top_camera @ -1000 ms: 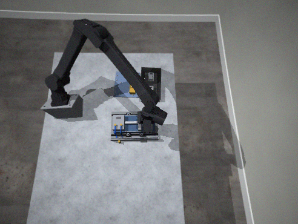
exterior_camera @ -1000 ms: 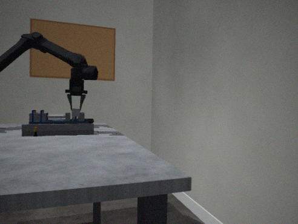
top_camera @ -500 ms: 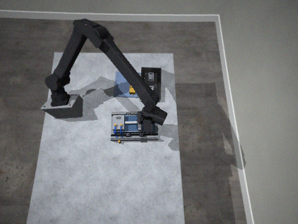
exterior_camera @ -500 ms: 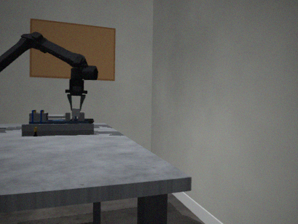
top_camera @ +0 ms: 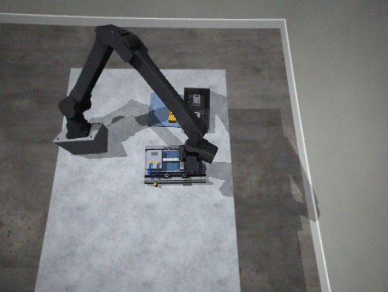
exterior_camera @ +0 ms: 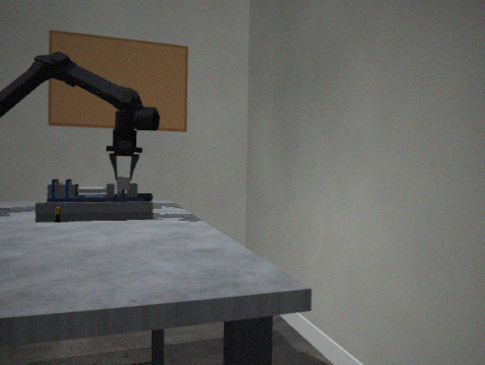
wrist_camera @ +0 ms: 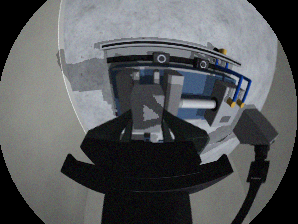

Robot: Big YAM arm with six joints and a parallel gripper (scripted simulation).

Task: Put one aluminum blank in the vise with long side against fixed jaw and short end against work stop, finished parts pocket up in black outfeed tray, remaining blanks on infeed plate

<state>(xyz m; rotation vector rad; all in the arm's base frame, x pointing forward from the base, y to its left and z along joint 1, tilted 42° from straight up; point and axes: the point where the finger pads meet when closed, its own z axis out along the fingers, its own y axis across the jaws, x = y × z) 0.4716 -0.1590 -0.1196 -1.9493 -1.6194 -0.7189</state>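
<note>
Now: hand 2 cm above the gray block. Round my hand: yellow brass blank 26 cm to the left, 9 cm below, 4 cm behind; vise 8 cm below, 7 cm behind, 1 cm to the left; blue infeed plate 31 cm to the left, 11 cm below, 8 cm behind.
</note>
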